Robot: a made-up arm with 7 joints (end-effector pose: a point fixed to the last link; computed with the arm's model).
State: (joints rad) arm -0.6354 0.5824 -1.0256 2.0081 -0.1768 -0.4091 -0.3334
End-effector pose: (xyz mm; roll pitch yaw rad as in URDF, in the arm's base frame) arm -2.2 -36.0 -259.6 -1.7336 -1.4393 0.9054
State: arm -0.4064 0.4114 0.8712 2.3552 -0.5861 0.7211 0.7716
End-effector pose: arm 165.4 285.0 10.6 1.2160 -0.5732 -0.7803
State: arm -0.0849 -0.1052 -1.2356 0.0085 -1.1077 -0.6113 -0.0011
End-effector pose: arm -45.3 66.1 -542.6 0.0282 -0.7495 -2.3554
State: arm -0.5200 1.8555 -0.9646 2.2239 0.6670 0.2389 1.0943
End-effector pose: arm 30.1 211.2 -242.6 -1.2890 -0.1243 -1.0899
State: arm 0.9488 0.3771 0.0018 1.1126 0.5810 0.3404 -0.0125
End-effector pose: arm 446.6 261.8 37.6 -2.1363 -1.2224 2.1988
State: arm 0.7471 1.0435 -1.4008 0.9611 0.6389 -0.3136 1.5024
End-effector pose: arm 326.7 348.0 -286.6 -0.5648 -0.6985 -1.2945
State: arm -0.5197 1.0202 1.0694 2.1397 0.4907 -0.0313 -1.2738
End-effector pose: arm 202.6 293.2 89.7 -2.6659 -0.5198 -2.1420
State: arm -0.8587 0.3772 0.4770 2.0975 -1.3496 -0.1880 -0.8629
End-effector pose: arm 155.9 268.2 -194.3 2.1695 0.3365 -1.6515
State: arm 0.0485 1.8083 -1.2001 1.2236 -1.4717 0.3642 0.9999
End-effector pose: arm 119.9 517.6 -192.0 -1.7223 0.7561 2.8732
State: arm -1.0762 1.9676 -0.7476 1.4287 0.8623 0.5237 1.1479
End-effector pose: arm 26.3 459.1 -253.2 -1.0465 0.9508 -0.9858
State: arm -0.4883 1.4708 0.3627 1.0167 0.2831 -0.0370 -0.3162
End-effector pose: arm 254.8 528.2 -69.7 1.7364 -0.2936 -0.9679
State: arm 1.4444 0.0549 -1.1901 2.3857 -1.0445 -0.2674 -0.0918
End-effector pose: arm 9.5 -80.6 82.1 1.9546 1.2404 2.5619
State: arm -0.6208 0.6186 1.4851 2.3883 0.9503 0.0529 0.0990
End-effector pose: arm 96.1 298.7 101.7 2.7272 -0.6811 -2.4247
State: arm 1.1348 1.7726 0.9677 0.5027 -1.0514 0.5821 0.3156
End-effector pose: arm -169.1 597.8 176.5 1.1679 -1.2001 0.7810
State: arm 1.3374 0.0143 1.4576 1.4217 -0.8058 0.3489 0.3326
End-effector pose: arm 268.3 448.6 -26.6 -1.4770 -0.9998 2.4447
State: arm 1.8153 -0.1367 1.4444 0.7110 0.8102 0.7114 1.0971
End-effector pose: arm 472.3 270.2 145.3 2.7899 0.3699 1.1608
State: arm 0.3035 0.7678 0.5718 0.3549 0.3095 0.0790 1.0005
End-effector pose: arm 191.2 536.5 -293.5 -0.7466 -1.0269 0.7781
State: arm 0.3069 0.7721 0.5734 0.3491 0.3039 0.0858 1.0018
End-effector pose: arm 190.5 537.8 -292.6 -0.7432 -1.0194 0.7772
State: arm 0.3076 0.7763 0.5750 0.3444 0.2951 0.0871 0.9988
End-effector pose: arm 189.1 539.1 -292.0 -0.7244 -1.0154 0.7644
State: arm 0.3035 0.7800 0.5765 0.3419 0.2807 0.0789 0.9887
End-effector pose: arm 186.9 540.4 -291.9 -0.6792 -1.0168 0.7302
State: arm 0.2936 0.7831 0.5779 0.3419 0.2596 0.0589 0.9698
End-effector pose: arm 183.5 541.5 -292.5 -0.6008 -1.0236 0.6687
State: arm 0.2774 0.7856 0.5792 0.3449 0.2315 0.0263 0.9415
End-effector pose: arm 179.0 542.5 -293.6 -0.4850 -1.0337 0.5751
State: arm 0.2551 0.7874 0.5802 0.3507 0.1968 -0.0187 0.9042
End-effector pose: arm 173.3 543.4 -295.2 -0.3317 -1.0426 0.4474
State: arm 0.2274 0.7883 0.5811 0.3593 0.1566 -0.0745 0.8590
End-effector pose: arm 166.6 544.1 -297.3 -0.1476 -1.0451 0.2898
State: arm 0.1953 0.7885 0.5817 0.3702 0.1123 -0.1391 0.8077
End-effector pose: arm 159.2 544.6 -299.8 0.0545 -1.0362 0.1122
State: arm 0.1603 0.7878 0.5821 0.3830 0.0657 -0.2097 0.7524
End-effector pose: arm 151.4 544.8 -302.4 0.2560 -1.0141 -0.0694
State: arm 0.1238 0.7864 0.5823 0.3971 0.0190 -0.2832 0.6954
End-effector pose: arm 143.5 544.8 -305.0 0.4408 -0.9804 -0.2403
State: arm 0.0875 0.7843 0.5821 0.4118 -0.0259 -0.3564 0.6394
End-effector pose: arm 135.8 544.5 -307.5 0.5989 -0.9397 -0.3917
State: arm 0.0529 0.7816 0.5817 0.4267 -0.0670 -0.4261 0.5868
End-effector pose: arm 128.7 543.9 -309.9 0.7278 -0.8974 -0.5206
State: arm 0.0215 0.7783 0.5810 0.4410 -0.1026 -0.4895 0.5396
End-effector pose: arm 122.4 543.1 -312.1 0.8289 -0.8583 -0.6270
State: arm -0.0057 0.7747 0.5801 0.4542 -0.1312 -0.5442 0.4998
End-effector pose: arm 117.2 542.1 -314.1 0.9057 -0.8259 -0.7123
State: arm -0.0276 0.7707 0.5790 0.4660 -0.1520 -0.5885 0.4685
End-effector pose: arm 113.3 540.9 -315.9 0.9621 -0.8022 -0.7783
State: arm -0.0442 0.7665 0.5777 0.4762 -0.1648 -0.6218 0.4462
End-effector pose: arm 110.6 539.6 -317.5 1.0017 -0.7875 -0.8268
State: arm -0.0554 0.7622 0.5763 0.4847 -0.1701 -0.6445 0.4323
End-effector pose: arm 109.2 538.2 -318.9 1.0280 -0.7812 -0.8601
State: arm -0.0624 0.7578 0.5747 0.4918 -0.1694 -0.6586 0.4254
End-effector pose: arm 108.7 536.8 -320.2 1.0444 -0.7814 -0.8816
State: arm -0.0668 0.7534 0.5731 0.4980 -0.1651 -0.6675 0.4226
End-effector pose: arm 108.9 535.3 -321.4 1.0552 -0.7856 -0.8961
